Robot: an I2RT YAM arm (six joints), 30 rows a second.
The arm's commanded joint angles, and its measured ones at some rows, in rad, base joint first. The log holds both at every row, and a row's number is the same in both.
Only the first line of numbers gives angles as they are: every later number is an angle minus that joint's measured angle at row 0.
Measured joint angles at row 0: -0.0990, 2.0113, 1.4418, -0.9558, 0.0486, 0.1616
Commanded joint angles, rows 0 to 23: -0.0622, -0.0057, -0.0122, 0.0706, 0.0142, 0.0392; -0.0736, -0.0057, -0.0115, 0.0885, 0.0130, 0.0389; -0.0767, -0.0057, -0.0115, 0.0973, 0.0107, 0.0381; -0.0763, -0.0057, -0.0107, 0.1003, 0.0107, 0.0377; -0.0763, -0.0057, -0.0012, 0.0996, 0.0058, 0.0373; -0.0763, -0.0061, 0.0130, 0.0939, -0.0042, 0.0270; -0.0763, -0.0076, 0.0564, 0.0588, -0.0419, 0.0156; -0.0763, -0.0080, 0.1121, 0.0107, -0.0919, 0.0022; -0.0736, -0.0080, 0.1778, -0.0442, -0.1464, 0.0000; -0.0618, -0.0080, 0.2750, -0.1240, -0.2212, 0.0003; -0.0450, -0.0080, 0.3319, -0.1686, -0.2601, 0.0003; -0.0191, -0.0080, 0.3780, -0.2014, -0.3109, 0.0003; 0.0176, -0.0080, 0.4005, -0.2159, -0.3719, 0.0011; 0.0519, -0.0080, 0.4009, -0.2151, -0.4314, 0.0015; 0.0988, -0.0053, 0.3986, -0.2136, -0.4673, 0.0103; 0.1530, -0.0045, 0.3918, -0.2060, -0.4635, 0.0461; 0.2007, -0.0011, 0.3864, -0.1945, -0.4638, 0.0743; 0.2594, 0.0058, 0.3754, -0.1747, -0.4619, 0.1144; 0.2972, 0.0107, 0.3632, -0.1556, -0.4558, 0.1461; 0.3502, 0.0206, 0.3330, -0.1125, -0.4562, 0.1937; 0.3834, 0.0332, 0.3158, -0.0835, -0.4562, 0.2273; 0.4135, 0.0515, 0.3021, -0.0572, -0.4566, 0.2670; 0.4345, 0.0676, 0.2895, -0.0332, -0.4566, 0.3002; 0.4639, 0.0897, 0.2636, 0.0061, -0.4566, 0.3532
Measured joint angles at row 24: 0.4200, 0.0382, 0.3117, -0.0400, -0.4516, 0.2201
